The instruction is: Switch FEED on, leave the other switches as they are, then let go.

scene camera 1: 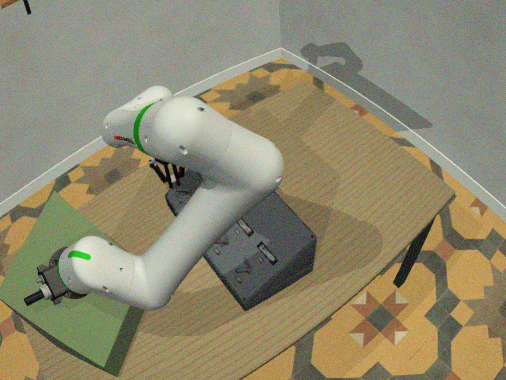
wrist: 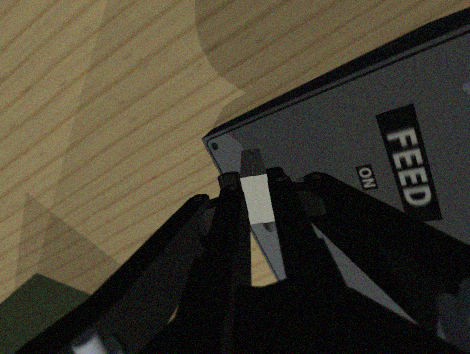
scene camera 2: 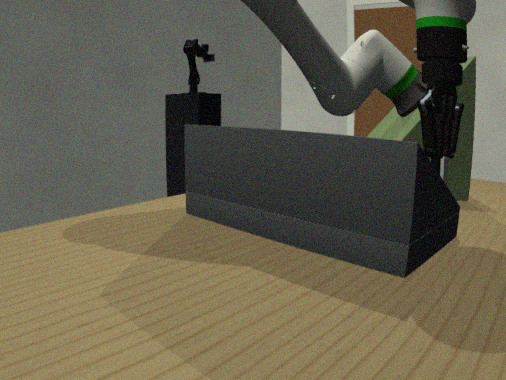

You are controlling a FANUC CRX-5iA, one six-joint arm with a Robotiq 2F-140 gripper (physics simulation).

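Pixels of known places: gripper, between the fingertips: (scene camera 1: 176, 192) (wrist: 253, 166); arm's base, origin of its link: (scene camera 1: 70, 273) (scene camera 2: 417, 99).
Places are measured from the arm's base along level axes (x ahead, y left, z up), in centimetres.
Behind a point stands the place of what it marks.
Note:
A dark grey switch box (scene camera 1: 295, 227) @(x 55.3, y -34.9, z -8.6 cm) (scene camera 2: 300, 185) @(x 64.9, y -13.1, z -15.8 cm) (wrist: 310, 130) @(x 54.6, y 8.1, z -15.8 cm) stands on the wooden table. Its FEED label (wrist: 409, 162) @(x 57.7, y 2.9, z -13.4 cm) and a small ON label (wrist: 366, 177) @(x 55.3, y 3.2, z -14.6 cm) are readable in the wrist view, right of the fingers. The FEED switch cannot be made out there; dark fingers cover part of the panel. My gripper (scene camera 1: 173, 183) @(x 49.5, y 8.3, z -18.2 cm) (scene camera 2: 442, 154) (wrist: 253, 166) @(x 49.5, y 8.3, z -18.2 cm) is shut and empty, pointing down close over the box's end near its corner. Whether it touches the panel cannot be told. Two other switches (scene camera 1: 243, 268) @(x 39.0, y -29.3, z -14.4 cm) (scene camera 1: 221, 242) @(x 42.2, y -18.5, z -14.8 cm) show in scene camera 1, with unreadable labels.
The white arm (scene camera 1: 195, 225) @(x 26.3, y -31.1, z 21.2 cm) stretches over the box and hides part of it. Its base sits on a green sloped block (scene camera 1: 55, 225) @(x 5.6, y 10.0, z 8.1 cm) (wrist: 42, 307) @(x 13.8, y 12.5, z -21.8 cm) beside the box. A small black arm (scene camera 2: 193, 70) stands on a dark pedestal (scene camera 2: 181, 145). Walls stand behind the table (scene camera 1: 360, 150) @(x 111.0, y -28.2, z -26.3 cm).

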